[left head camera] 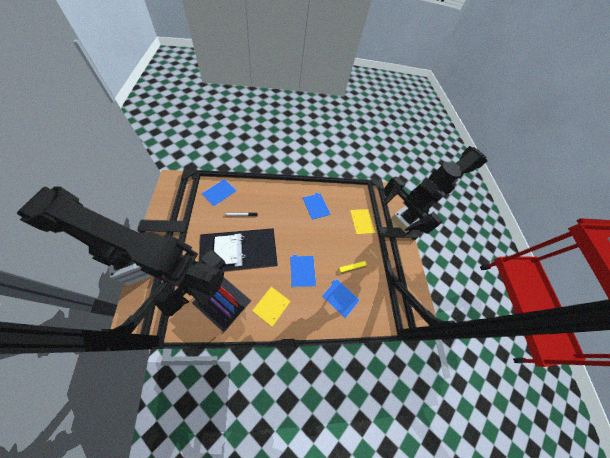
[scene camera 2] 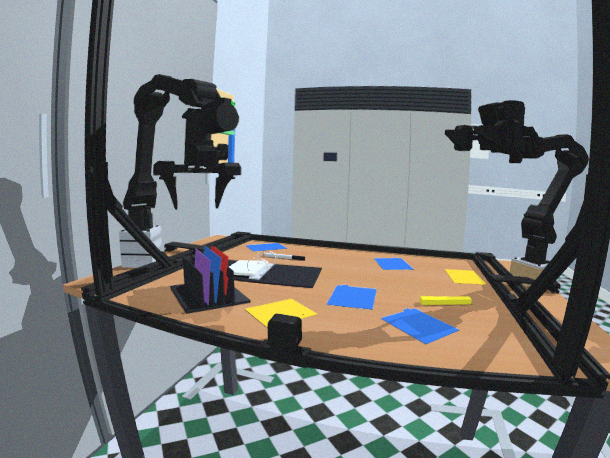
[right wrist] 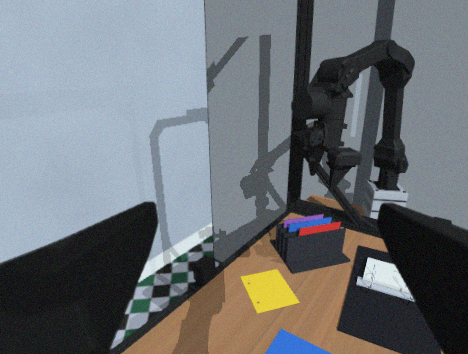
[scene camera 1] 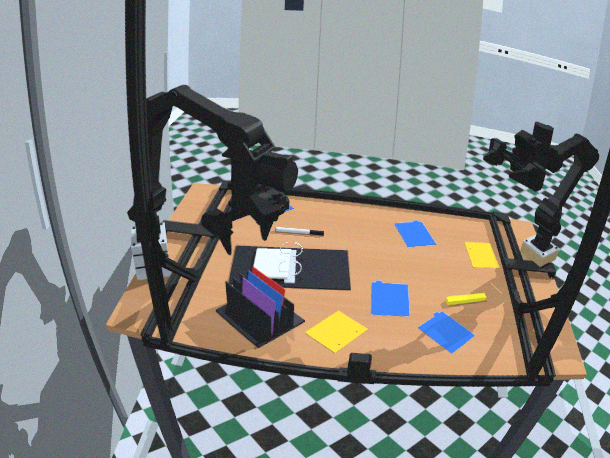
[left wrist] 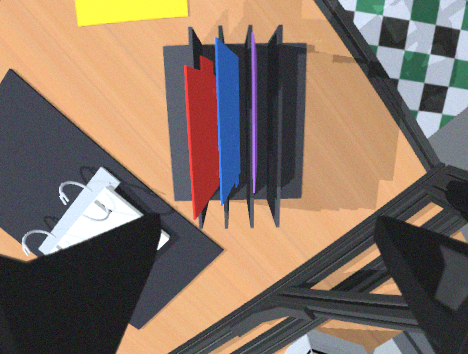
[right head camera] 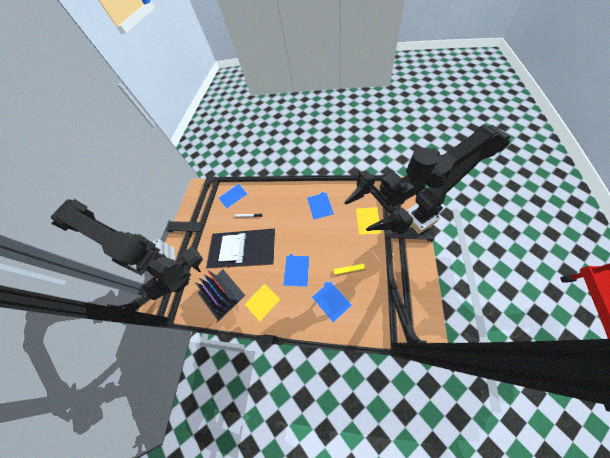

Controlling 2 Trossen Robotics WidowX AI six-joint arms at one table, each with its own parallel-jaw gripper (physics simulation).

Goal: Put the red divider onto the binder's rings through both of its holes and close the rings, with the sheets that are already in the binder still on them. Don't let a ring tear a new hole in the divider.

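Frame: origin at the left arm's base, x ahead, y left, z up, level; centimetres.
Seen in the pictures: left gripper, fingertip midpoint: (scene camera 2: 196, 209) (right wrist: 321, 182) (scene camera 1: 246, 247) (left wrist: 268, 225) (right head camera: 189, 280); right gripper, fingertip midpoint: (left head camera: 394, 217) (scene camera 2: 458, 130) (right wrist: 267, 213) (scene camera 1: 496, 166) (right head camera: 355, 216); left arm's base, link origin: (left head camera: 123, 258) (scene camera 2: 140, 228) (right wrist: 386, 186); right arm's base, link origin: (left head camera: 409, 216) (scene camera 2: 535, 260) (scene camera 1: 541, 244) (right head camera: 422, 214).
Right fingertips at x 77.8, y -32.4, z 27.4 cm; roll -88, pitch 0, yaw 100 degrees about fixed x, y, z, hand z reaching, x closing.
Note:
Pixels of each thing's top centre, then the offset from my right fingertips to it. "spot": a spot on its surface instead.
- red divider, top centre: (left wrist: 199, 139) (scene camera 1: 267, 280) (scene camera 2: 217, 251) (right wrist: 317, 224) (left head camera: 222, 290) dx -50.9, dy +8.5, dz -28.2 cm
- black holder, top centre: (left wrist: 237, 134) (scene camera 1: 258, 292) (scene camera 2: 205, 262) (right wrist: 310, 226) (left head camera: 217, 298) (right head camera: 211, 290) dx -53.4, dy +7.3, dz -30.4 cm
- black binder, surface spot: (scene camera 1: 325, 270) (left head camera: 260, 249) spot: dx -32.7, dy +20.6, dz -37.8 cm
- yellow bar, top centre: (scene camera 2: 446, 297) (scene camera 1: 467, 296) (right head camera: 349, 268) (left head camera: 353, 266) dx -0.9, dy -2.1, dz -36.7 cm
- marker, top centre: (scene camera 1: 299, 229) (scene camera 2: 284, 254) (right head camera: 247, 214) dx -34.0, dy +39.6, dz -36.8 cm
The red divider (left wrist: 202, 140) (right wrist: 320, 229) (scene camera 1: 268, 282) stands upright in a slot of the black holder (left wrist: 172, 175) (right wrist: 320, 255), beside the blue and purple dividers. The black binder (scene camera 1: 325, 270) (left head camera: 260, 247) lies open. Its white sheets (scene camera 1: 267, 260) (left wrist: 117, 205) are on the rings (scene camera 1: 291, 249), whose halves stand apart at the top. My left gripper (scene camera 2: 196, 207) (scene camera 1: 247, 245) (left wrist: 268, 225) is open and empty, high above the table's left side; the holder shows ahead of its fingers in the left wrist view. My right gripper (right head camera: 357, 215) (right wrist: 267, 213) is open and empty, raised at the right.
Blue cards (scene camera 1: 390, 299) (scene camera 1: 415, 233) and yellow cards (scene camera 1: 336, 331) (scene camera 1: 481, 255) lie on the table. A yellow bar (scene camera 1: 466, 299) lies at the right, a marker (scene camera 1: 299, 231) behind the binder. A black frame (scene camera 1: 390, 205) surrounds the work area.

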